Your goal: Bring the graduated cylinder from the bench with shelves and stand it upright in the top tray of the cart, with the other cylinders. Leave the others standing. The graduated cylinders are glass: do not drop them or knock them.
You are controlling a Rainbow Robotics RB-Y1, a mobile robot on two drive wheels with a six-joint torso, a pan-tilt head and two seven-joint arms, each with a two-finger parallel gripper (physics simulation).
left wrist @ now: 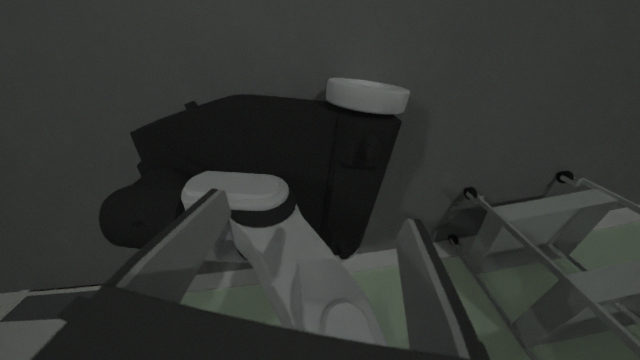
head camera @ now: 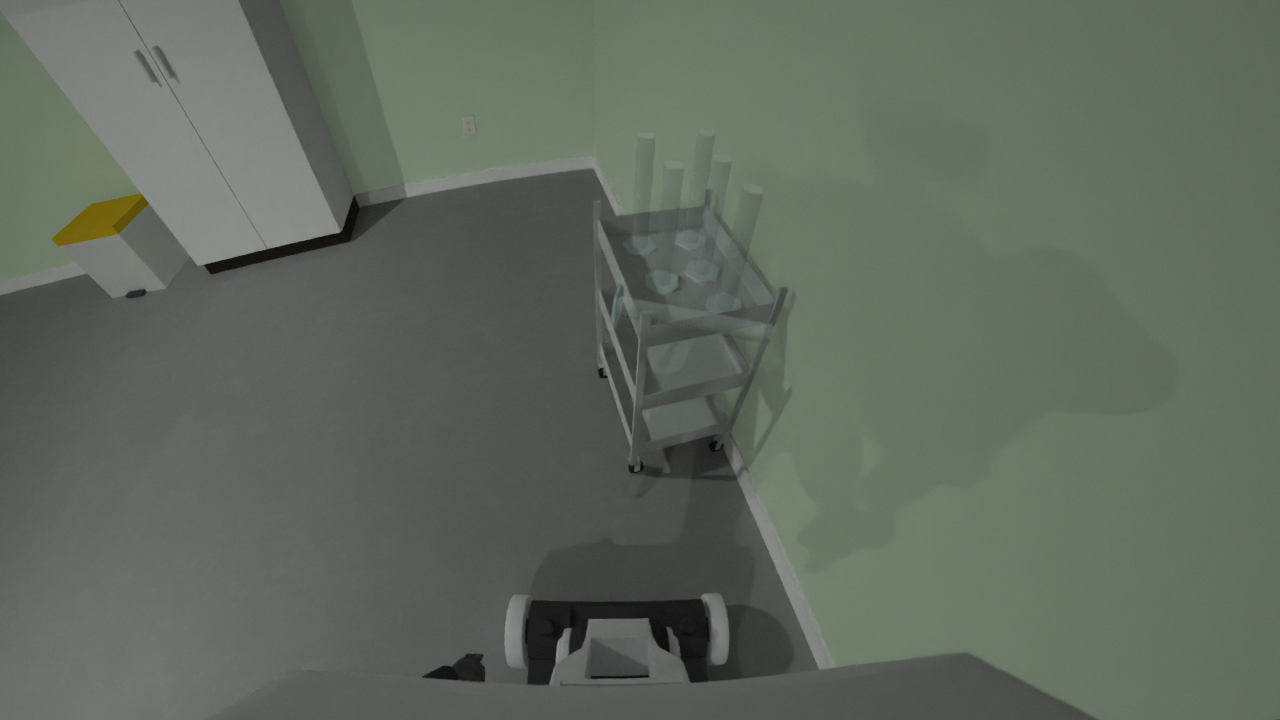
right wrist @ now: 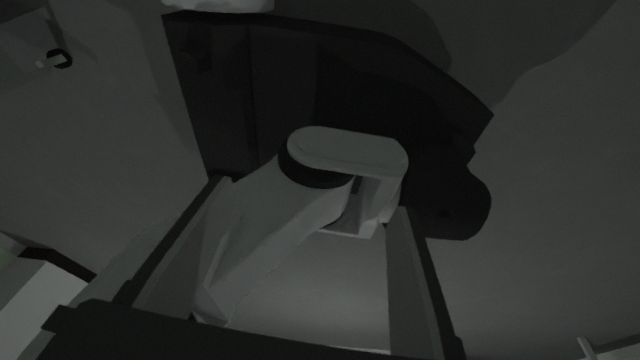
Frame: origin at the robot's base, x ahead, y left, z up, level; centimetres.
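Where they show: left gripper, fingertip midpoint: [left wrist: 311, 215]; right gripper, fingertip midpoint: [right wrist: 312, 203].
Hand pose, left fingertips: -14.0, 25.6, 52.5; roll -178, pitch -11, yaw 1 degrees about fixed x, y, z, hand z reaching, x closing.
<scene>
After its pixels a point has its place, as x, y, z.
Several clear glass cylinders [head camera: 645, 179] {89.2, -6.2, 89.0} stand upright on their bases in the top tray of the grey cart [head camera: 639, 394] {53.0, -5.7, 49.3} [left wrist: 555, 212] {72.0, -0.7, 20.1}, right of centre in the head view. Another clear cylinder [head camera: 617, 306] {56.5, 0.2, 76.7} appears to lie on its side at the tray's near end, its base edge-on at the left rim and its faint tube running right; its exact rest is hard to see. My left gripper [left wrist: 311, 215] {-14.0, 25.6, 52.5} is open and empty, low beside my own base. My right gripper [right wrist: 312, 203] {-23.3, -21.9, 52.3} is open and empty, also beside my base, away from the cart. The bench with shelves does not show.
The green wall [head camera: 1029, 268] {25.0, -50.7, 117.1} runs close along the right of the cart and my base [head camera: 617, 617] {3.1, 0.0, 19.1}. A tall white cabinet [head camera: 205, 116] {176.0, 193.0, 86.5} and a white bin with a yellow lid [head camera: 102, 219] {164.2, 289.5, 45.1} stand at the back left. Grey floor [head camera: 402, 402] {81.0, 85.5, 0.2} stretches left of the cart.
</scene>
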